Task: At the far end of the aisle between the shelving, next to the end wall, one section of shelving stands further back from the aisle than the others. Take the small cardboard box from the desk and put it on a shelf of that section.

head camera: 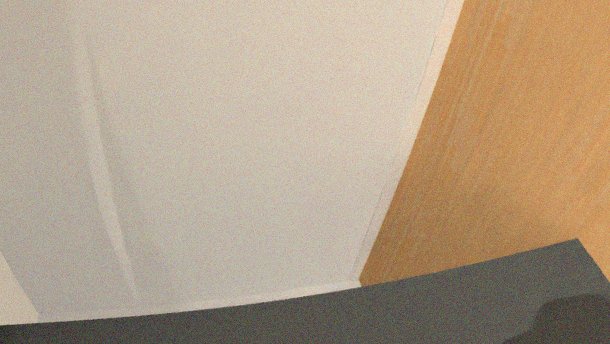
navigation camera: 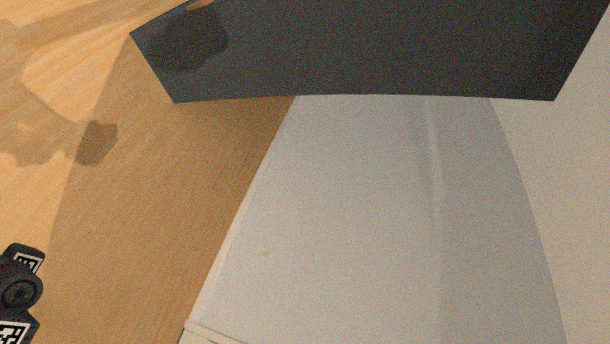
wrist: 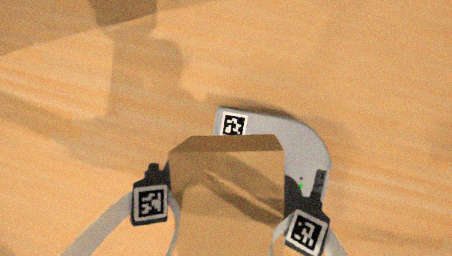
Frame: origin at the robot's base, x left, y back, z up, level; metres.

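Seen in the pictures: gripper, fingertip midpoint: (wrist: 233,183).
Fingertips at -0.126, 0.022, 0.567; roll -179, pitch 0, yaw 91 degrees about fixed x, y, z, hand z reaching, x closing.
A point is followed by its place in that frame, as x, y, z.
The small cardboard box (wrist: 227,167) @[-0.152, 0.018, 0.620] is in the lower middle of the wrist view. My gripper (wrist: 233,183) @[-0.126, 0.022, 0.567] is shut on the box, with one finger against each side; it hangs above the wooden floor and the robot's grey base. Part of the dark wrist, with black-and-white markers, shows at the lower left edge of the navigation view. A dark grey shelving section (head camera: 300,320) @[-0.588, -0.923, 1.052] (navigation camera: 375,50) @[-0.458, -0.935, 1.192] shows along the bottom of the head view and the top of the navigation view. Its shelves are hidden, and whether it stands further back cannot be told. The desk does not show.
A pale wall (head camera: 250,150) @[-1.816, -1.287, 0.929] (navigation camera: 350,200) @[-1.788, -0.975, 0.983] lies beside the shelving, meeting the wooden floor (head camera: 525,125) @[-1.105, -0.730, 0.000] (navigation camera: 140,200) @[-0.828, -0.324, 0.001] (wrist: 375,75) @[-0.339, 0.396, 0.001]. The robot's grey base (wrist: 305,145) @[-0.113, 0.181, 0.160] lies below the box. Dark shadows fall on the floor and on the shelving side.
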